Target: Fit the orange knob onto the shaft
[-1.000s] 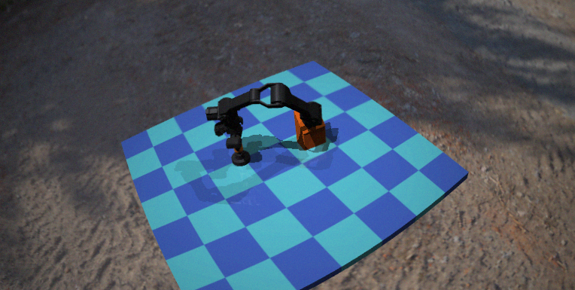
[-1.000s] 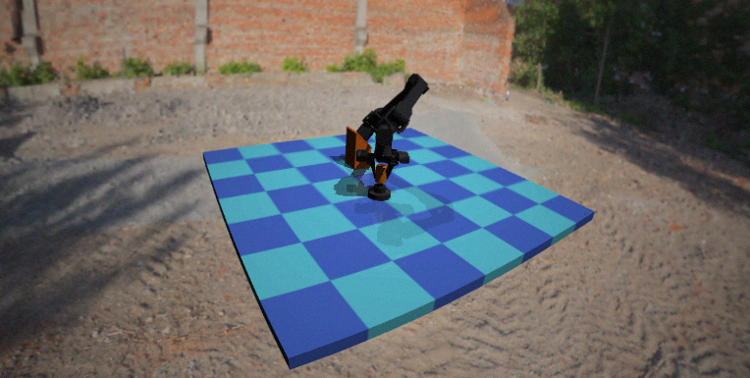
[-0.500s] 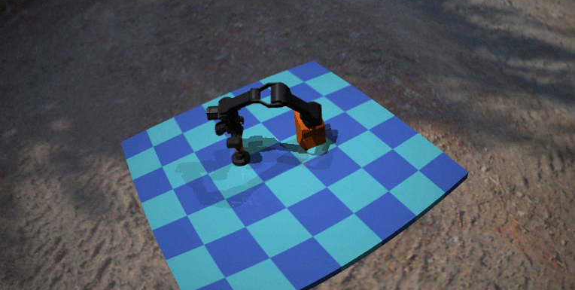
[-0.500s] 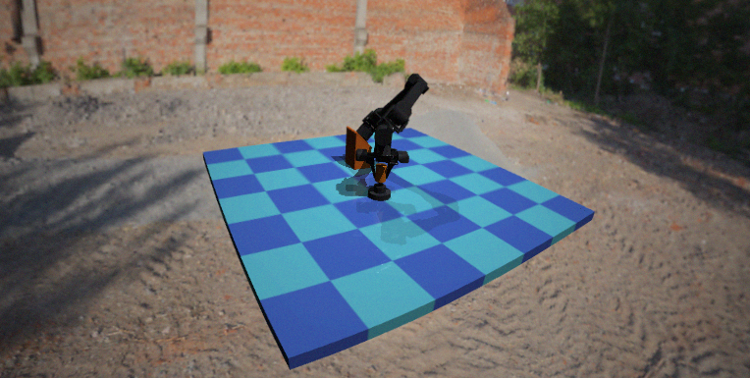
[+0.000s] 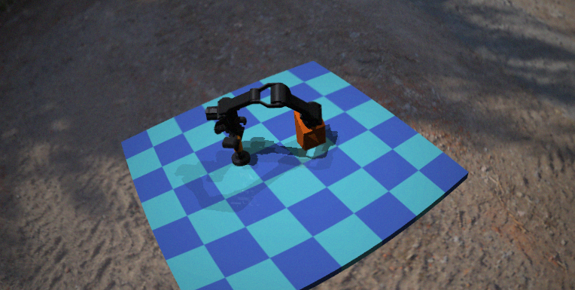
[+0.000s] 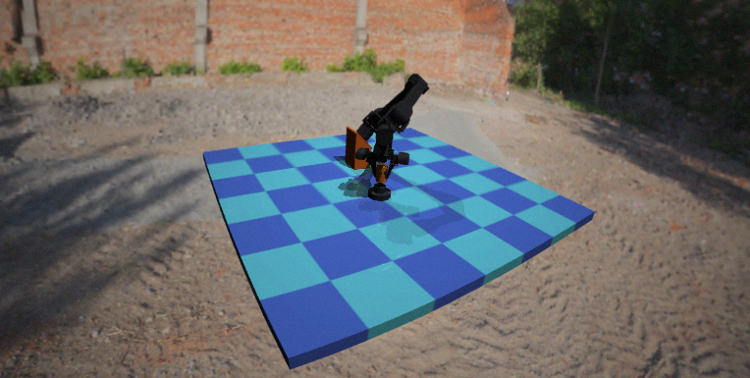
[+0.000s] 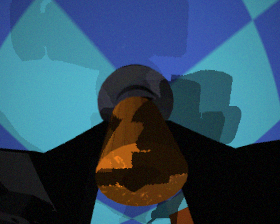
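My gripper tip is 2 cm below the orange knob. From my gripper tip the other things lie so: pedestal: 4 cm below.
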